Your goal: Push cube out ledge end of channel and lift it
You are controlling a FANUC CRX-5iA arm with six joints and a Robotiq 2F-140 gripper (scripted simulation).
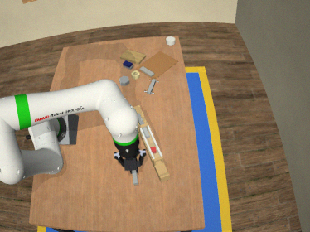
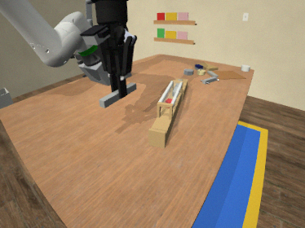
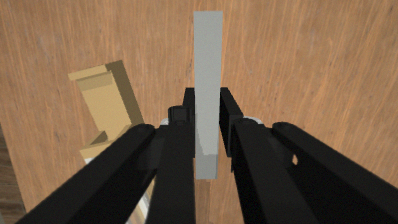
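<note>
My hand is 11 cm short of the channel, 15 cm to the right of it and 10 cm above it. From my hand the other things lie so: grey push rod 3 cm below; grey hexagonal block 5 cm ahead, 66 cm to the left, 14 cm below; red cube 11 cm ahead, 12 cm to the left, 9 cm below.
</note>
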